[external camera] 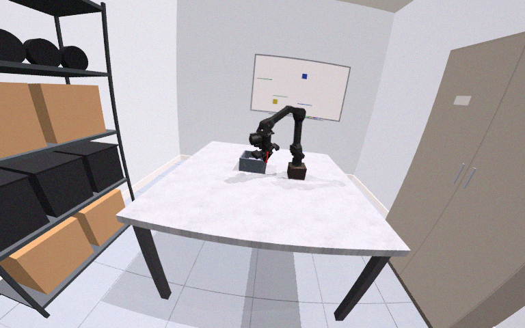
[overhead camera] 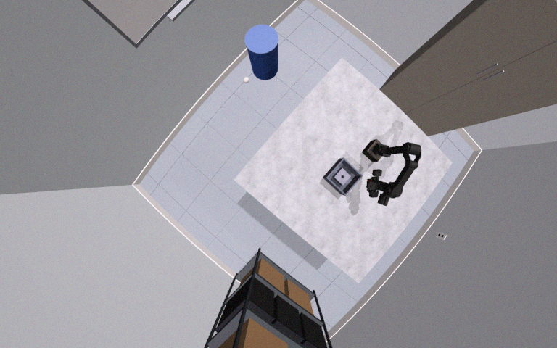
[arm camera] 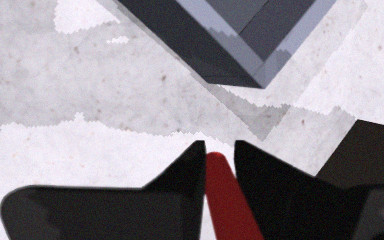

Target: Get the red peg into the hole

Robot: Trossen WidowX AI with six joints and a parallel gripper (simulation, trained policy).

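Right now my gripper tip is 120 mm to the left of the plate, 100 mm short of it and 70 mm above it. The rest, counted from my gripper tip: red peg: 30 mm above, 20 mm to the left, 10 mm behind; grey box: 120 mm to the right, 100 mm ahead, 90 mm below.
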